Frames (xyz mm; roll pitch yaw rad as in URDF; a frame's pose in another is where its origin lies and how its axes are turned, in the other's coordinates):
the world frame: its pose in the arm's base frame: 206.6 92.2 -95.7 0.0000 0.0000 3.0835
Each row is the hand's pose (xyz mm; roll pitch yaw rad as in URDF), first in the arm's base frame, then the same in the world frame.
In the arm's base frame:
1: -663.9 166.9 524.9 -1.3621 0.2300 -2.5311
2: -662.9 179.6 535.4 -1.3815 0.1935 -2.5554
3: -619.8 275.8 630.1 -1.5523 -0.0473 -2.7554
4: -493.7 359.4 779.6 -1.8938 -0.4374 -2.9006
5: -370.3 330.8 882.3 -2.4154 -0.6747 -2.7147
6: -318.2 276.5 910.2 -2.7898 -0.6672 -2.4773
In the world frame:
1: 873.4 -24.0 620.6 -1.3621 0.2300 0.6686
2: 873.1 -36.8 631.1 -1.3815 0.1935 0.6443
3: 835.7 -135.3 725.8 -1.5523 -0.0473 0.4443
4: 714.6 -226.1 875.3 -1.8938 -0.4374 0.2991
5: 589.8 -204.7 978.0 -2.4154 -0.6747 0.4850
6: 534.6 -153.5 1005.9 -2.7898 -0.6672 0.7224

